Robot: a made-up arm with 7 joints.
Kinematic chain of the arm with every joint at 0, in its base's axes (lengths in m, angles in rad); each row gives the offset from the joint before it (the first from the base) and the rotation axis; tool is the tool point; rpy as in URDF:
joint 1: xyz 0 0 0.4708 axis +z
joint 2: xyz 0 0 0 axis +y
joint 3: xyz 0 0 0.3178 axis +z
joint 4: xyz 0.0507 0 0 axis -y
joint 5: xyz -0.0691 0 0.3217 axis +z
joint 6: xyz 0 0 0 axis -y
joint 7: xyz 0.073 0 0 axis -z
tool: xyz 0 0 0 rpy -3.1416 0 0
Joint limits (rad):
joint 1: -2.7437..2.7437
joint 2: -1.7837..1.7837
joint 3: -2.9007..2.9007
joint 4: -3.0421..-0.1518
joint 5: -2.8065..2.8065
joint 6: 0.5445..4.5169
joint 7: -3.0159..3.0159
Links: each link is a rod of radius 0.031 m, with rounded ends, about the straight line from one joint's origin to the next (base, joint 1, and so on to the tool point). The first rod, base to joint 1, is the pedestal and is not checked.
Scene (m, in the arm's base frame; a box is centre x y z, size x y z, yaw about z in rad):
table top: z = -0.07
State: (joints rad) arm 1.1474 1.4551 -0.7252 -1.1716 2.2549 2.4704 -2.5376
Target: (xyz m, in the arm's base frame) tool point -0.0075 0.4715 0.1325
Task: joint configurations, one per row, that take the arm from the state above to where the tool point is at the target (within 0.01 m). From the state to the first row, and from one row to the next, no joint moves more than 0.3 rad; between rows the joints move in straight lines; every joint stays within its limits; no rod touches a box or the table.
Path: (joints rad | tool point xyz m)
1: 1.3693 1.4537 -0.5367 -1.2395 2.2851 2.4861 -2.5376 | 0.3306 0.4422 0.2173
2: 1.5913 1.4522 -0.3483 -1.3074 2.3153 2.5018 -2.5376 | 0.1657 0.4840 0.1683
3: 1.8132 1.4508 -0.1598 -1.3753 2.3455 2.5175 -2.5376 | -0.0075 0.4715 0.1325

